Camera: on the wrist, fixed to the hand. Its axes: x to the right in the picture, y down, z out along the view.
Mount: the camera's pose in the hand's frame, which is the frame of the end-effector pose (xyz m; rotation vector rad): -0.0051 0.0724 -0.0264 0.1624 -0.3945 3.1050
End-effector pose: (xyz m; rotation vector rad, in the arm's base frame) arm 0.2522 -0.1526 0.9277 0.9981 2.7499 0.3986
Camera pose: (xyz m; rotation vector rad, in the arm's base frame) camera 0.2924 -0.1074 0.9758 -2.8968 1.0302 -0.0112
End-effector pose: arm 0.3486 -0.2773 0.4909 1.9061 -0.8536 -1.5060
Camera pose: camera 0.3635 -0.3187 0.5543 -0.8998 -1.8772 0.4926
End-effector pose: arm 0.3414 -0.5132 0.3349 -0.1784 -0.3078 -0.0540
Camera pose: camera 0.3502 -0.4467 0.2965 -0.3247 -0.1179 3.0912
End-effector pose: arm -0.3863 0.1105 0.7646 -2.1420 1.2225 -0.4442
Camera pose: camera -0.4506 0.0784 0.7364 1.2166 2.0446 1.0441
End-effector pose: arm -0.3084 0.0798 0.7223 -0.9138 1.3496 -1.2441
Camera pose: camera -0.3254 0.1021 0.6504 1.1968 0.6643 1.2277
